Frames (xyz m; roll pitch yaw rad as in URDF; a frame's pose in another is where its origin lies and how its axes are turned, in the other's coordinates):
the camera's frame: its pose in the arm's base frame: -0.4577 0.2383 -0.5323 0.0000 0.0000 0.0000
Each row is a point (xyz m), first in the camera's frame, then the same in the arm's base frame.
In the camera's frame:
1: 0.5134 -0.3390 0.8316
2: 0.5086 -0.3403 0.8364
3: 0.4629 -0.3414 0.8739
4: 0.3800 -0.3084 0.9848
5: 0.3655 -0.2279 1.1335
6: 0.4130 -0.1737 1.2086
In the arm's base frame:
1: 0.0557 -0.1007 0.2993
2: 0.0509 -0.1020 0.3041
3: 0.0052 -0.1031 0.3416
4: -0.0777 -0.0701 0.4525
5: -0.0922 0.0104 0.6012
6: -0.0447 0.0646 0.6763

